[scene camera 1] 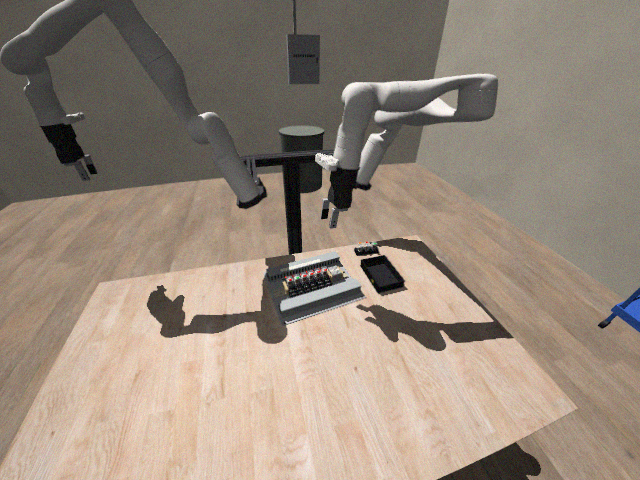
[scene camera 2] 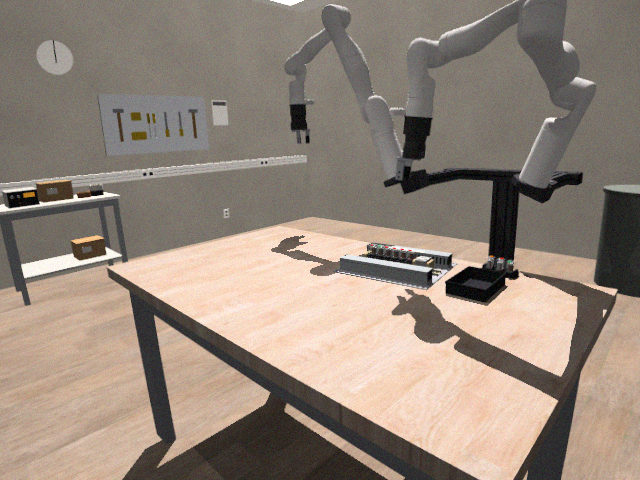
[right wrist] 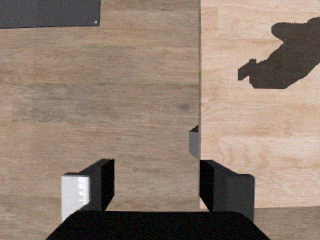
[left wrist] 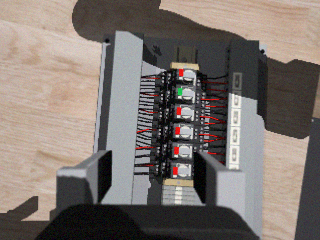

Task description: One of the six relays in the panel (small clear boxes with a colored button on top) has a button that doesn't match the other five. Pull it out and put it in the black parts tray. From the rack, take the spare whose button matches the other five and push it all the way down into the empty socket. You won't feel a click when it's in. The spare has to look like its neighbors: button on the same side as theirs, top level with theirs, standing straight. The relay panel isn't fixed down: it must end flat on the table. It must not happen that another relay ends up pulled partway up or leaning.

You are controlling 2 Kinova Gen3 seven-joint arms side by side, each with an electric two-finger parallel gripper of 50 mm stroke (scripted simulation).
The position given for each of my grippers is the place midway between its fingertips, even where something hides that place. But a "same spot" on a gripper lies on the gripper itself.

my left gripper: scene camera 1; scene camera 2; left wrist 152,168; not seen in the right wrist view (out of frame)
relay panel: scene camera 1 313,298; scene camera 2 429,266; left wrist 120,126; not seen in the right wrist view (out of frame)
black parts tray: scene camera 1; scene camera 2; not seen in the right wrist view (out of frame); not seen in the left wrist view (out of frame)
same spot on black parts tray: (scene camera 2: 473,276) = (scene camera 1: 365,264)
same spot on my left gripper: (scene camera 1: 335,211) = (scene camera 2: 398,159)
